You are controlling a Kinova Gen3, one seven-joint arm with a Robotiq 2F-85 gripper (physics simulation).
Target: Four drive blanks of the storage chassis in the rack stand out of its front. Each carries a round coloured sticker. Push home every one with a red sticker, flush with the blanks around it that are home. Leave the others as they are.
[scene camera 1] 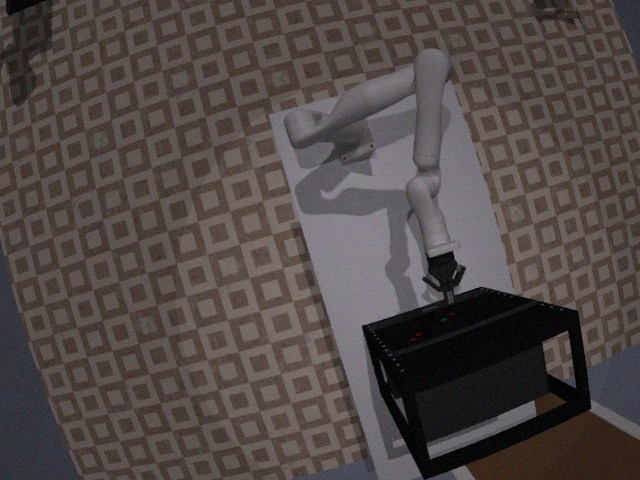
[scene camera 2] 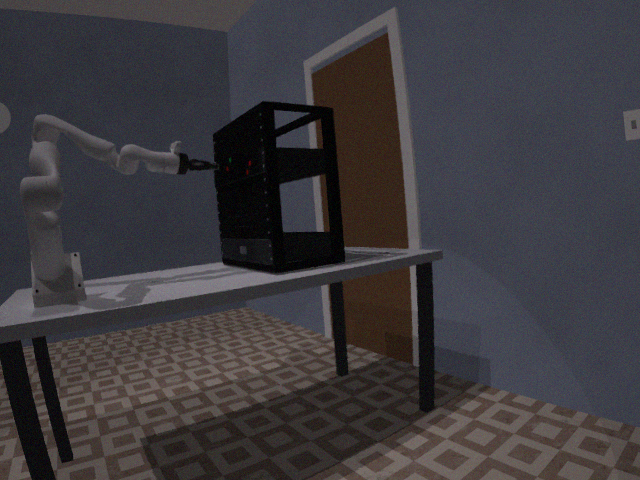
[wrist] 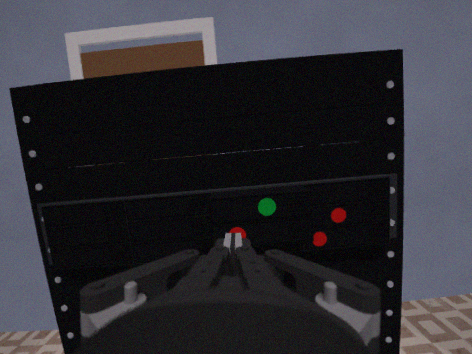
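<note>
The black storage chassis [wrist: 165,225] sits in the rack [scene camera 1: 581,356] [scene camera 2: 333,180] [wrist: 395,295]. In the wrist view a green sticker [wrist: 267,206] [scene camera 2: 230,160] is upper middle. A red sticker [wrist: 338,215] [scene camera 2: 249,163] and another red sticker [wrist: 319,239] [scene camera 2: 247,172] lie to its right. A third red sticker [wrist: 238,232] [scene camera 2: 227,168] is lower left of the green one, partly hidden by the fingertips. My gripper [wrist: 233,243] [scene camera 1: 450,302] [scene camera 2: 217,166] is shut and empty, its tips at or close before that blank. How far each blank stands out is too dark to tell.
The rack stands on the white table [scene camera 1: 341,289] [scene camera 2: 180,289]. A lighter unit [scene camera 2: 255,250] is at the rack's bottom. Flanges with screws edge the rack's front. A brown door [scene camera 2: 361,155] [wrist: 142,60] is in the wall behind.
</note>
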